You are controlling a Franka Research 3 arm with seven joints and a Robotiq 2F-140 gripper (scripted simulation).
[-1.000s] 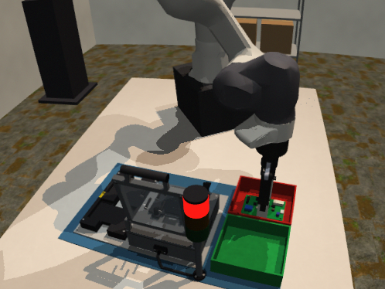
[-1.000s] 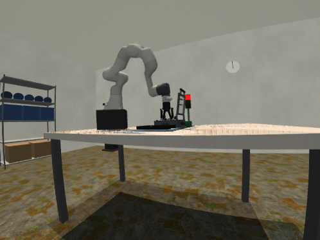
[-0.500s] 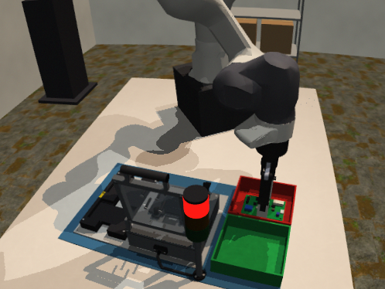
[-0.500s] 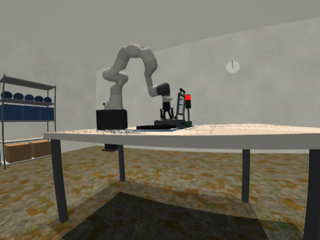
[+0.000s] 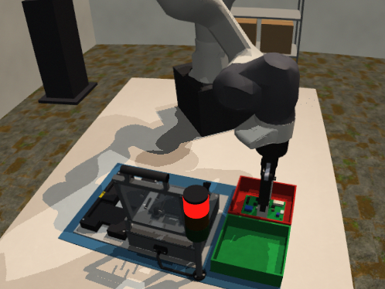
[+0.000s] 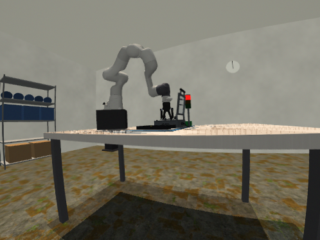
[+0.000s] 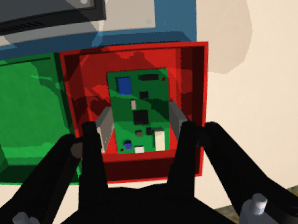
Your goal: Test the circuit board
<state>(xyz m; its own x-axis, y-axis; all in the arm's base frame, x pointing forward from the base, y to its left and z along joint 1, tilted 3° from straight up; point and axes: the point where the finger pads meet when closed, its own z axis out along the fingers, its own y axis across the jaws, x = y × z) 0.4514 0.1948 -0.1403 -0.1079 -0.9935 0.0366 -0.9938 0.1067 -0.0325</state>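
My gripper is now 20 mm above the red bin. From my hand the other things lie so: green bin (150 mm ahead, 20 mm to the right, 20 mm below); then tester plate (210 mm to the right, 90 mm ahead, 30 mm above); then green circuit board (20 mm below).
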